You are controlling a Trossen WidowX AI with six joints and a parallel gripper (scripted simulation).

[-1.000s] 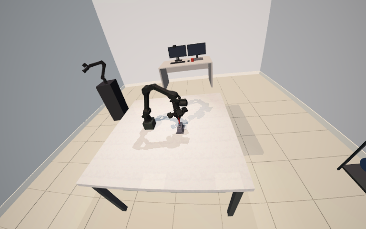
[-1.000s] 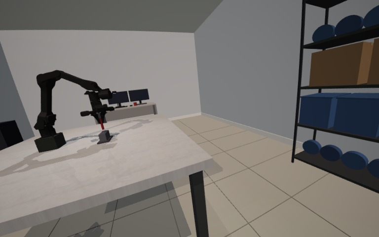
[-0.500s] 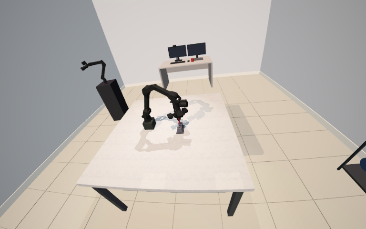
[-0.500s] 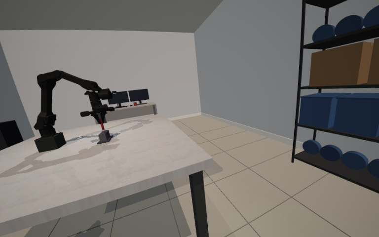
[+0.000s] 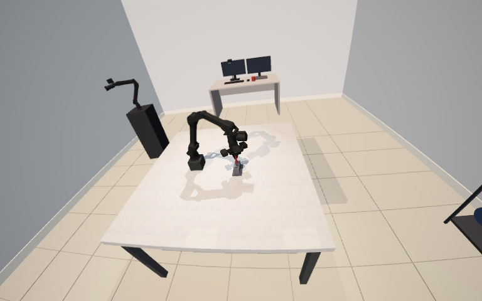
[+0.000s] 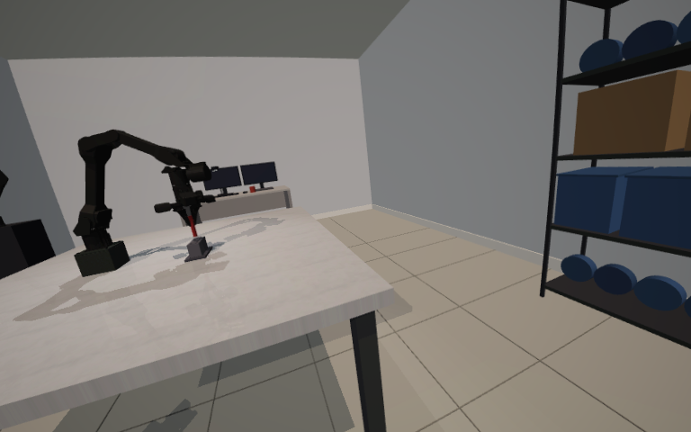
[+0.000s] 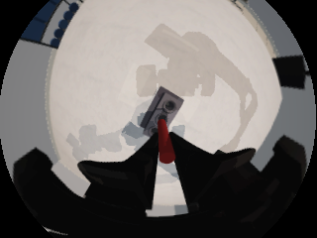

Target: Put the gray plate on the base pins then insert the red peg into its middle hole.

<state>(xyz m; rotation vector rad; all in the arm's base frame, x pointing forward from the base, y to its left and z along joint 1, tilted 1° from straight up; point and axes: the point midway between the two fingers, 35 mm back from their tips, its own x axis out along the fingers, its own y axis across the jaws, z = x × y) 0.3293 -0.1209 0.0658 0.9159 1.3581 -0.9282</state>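
Right now the red peg is right at my gripper tip. Also, from my gripper tip: gray plate 7 cm below.
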